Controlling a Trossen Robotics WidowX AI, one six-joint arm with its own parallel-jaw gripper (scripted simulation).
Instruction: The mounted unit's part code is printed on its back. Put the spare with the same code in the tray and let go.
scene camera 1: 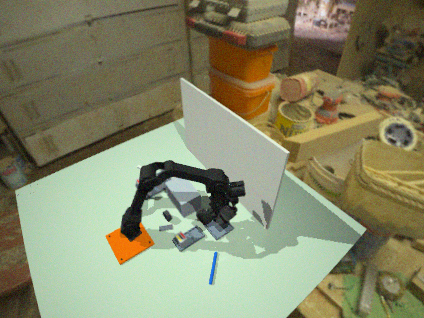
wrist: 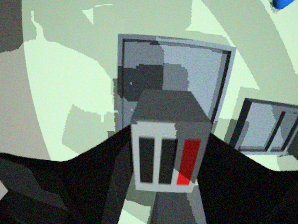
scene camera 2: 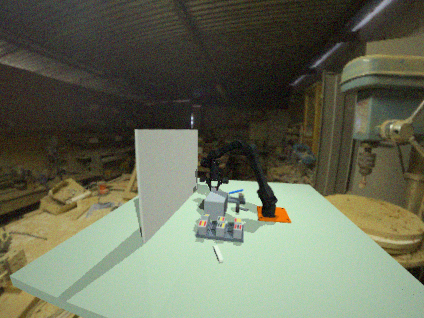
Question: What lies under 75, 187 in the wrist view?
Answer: My gripper.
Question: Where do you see a grey tray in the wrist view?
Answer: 144, 61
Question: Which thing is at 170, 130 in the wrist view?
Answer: A grey spare.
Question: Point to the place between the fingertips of my gripper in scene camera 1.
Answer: At 217, 219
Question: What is my gripper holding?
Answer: A grey spare.
